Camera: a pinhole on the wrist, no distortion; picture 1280 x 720 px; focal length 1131.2 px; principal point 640.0 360.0 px. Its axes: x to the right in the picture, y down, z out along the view. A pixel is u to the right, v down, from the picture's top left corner.
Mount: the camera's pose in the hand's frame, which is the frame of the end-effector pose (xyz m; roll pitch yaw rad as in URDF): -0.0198 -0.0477 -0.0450 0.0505 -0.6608 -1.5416
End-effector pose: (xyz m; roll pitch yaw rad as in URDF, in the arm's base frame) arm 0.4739 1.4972 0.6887 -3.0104 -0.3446 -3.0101
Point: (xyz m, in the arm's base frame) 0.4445 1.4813 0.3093
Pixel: 1187 190
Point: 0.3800 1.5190 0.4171
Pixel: 1005 474
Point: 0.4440 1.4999 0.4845
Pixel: 1039 328
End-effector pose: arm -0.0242 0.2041 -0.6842 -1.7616 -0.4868 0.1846
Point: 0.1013 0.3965 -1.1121
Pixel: 237 359
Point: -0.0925 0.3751 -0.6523
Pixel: outside the picture
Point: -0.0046 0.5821 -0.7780
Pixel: 1171 581
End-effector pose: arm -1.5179 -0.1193 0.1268 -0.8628 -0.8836 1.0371
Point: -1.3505 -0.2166 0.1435
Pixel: behind the camera
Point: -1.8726 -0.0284 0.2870
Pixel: 1061 641
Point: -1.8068 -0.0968 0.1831
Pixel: 1020 368
